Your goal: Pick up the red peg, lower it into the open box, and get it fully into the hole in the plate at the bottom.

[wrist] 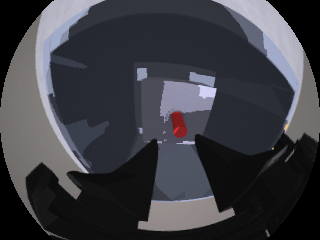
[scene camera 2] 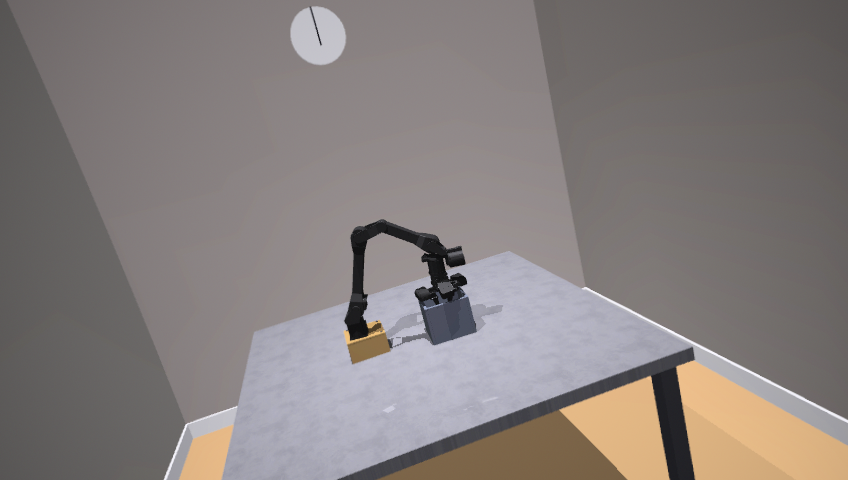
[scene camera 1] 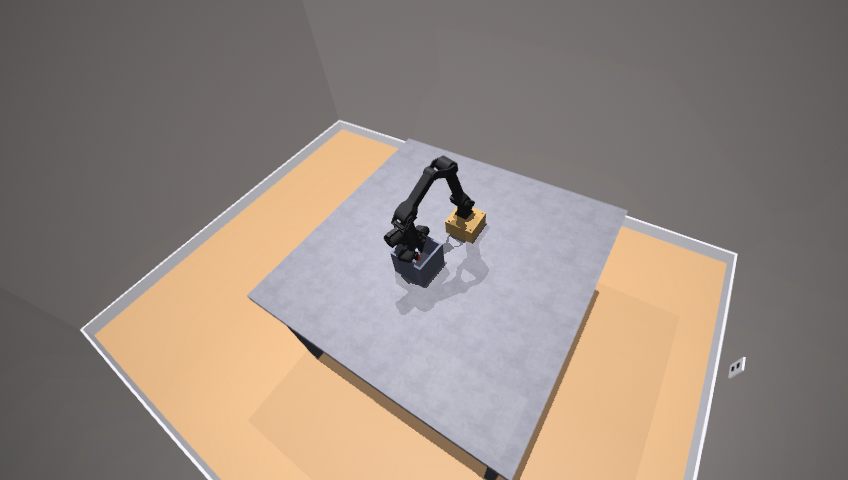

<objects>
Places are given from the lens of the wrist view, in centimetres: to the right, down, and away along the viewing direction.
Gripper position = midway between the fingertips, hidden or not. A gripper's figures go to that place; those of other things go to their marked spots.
my gripper (wrist: pixel 176 140): 2, 2, 9
plate (wrist: pixel 160 97): 0, -3, 10
</objects>
